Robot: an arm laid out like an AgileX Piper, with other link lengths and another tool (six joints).
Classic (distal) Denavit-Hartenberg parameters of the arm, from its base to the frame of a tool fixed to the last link. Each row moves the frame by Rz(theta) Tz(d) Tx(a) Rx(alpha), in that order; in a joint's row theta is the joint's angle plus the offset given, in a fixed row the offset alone. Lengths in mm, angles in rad.
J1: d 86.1  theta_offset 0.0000  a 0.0  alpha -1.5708
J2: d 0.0  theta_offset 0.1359  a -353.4  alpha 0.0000
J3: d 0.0  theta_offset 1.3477  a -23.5  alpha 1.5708
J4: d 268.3  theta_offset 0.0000  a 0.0  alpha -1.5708
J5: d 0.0  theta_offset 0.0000  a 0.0  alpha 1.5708
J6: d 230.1  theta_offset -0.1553  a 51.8  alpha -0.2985
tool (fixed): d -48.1  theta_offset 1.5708  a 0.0  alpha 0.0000
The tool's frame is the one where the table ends.
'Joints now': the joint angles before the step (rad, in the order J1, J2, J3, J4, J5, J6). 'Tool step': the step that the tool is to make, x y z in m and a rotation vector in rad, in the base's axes. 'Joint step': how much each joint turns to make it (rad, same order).
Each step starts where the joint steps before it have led.
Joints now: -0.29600, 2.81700, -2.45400, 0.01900, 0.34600, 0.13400
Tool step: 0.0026, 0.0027, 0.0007, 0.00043, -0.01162, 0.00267
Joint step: 0.00401, 0.00110, -0.00037, 0.00396, -0.01173, 0.00004
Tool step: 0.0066, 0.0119, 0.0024, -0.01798, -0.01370, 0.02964
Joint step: 0.01898, -0.00026, 0.00061, 0.00508, -0.01835, -0.02208
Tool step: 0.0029, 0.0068, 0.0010, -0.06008, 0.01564, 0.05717
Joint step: 0.01508, 0.00037, -0.00072, 0.00075, 0.00035, -0.07572
